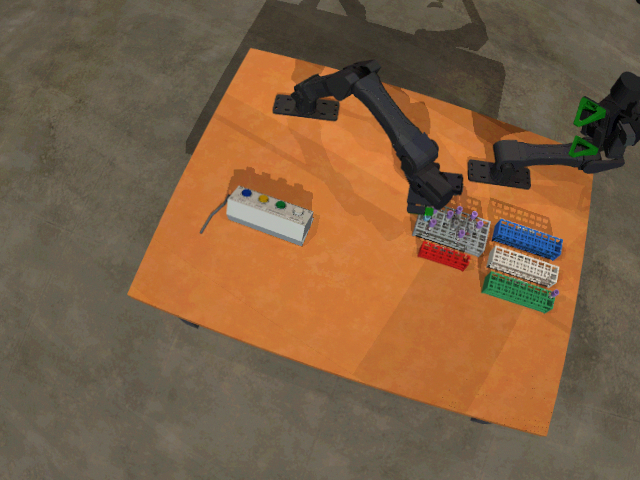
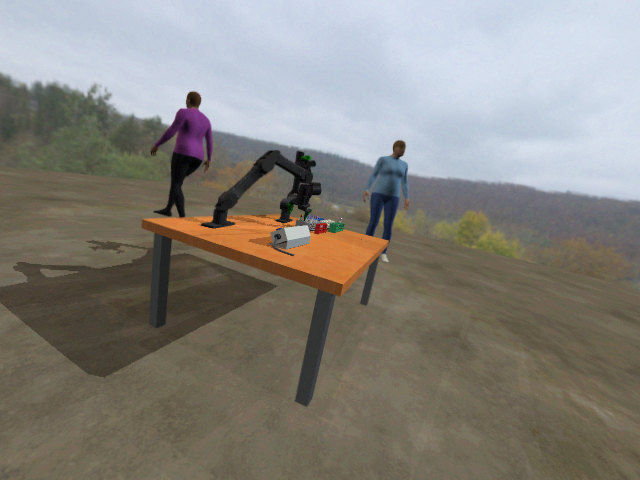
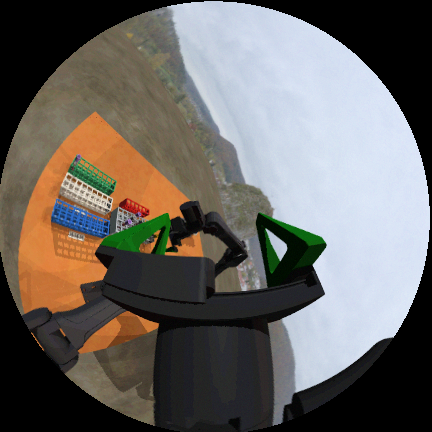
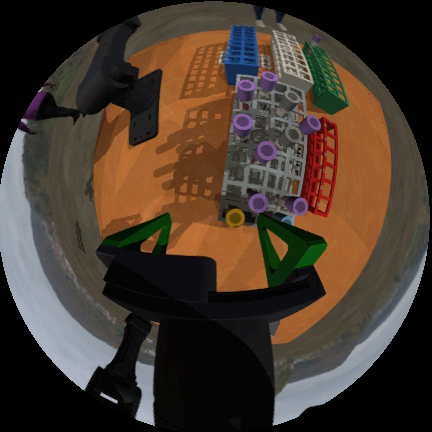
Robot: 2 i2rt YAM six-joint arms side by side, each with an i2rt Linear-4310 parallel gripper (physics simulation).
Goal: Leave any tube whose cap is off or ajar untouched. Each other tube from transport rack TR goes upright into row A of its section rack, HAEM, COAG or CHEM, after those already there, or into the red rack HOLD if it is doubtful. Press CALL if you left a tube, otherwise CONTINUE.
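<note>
Grey rack holds several purple-capped tubes, two grey-capped tubes, a yellow-capped tube and a light-blue-capped tube, partly hidden by a right finger. Cap seating is unclear. My right gripper is open and empty, above the end of the grey rack by the yellow cap. My left gripper is open and empty, raised off the table's right side. Blue rack, white rack and green rack stand right of the grey rack; a purple-capped tube stands at the green rack's far end.
Red rack stands beside the grey rack. The button box lies left on the table, with blue, yellow, green and white buttons; its lettering is unreadable. A cable leaves its left end.
</note>
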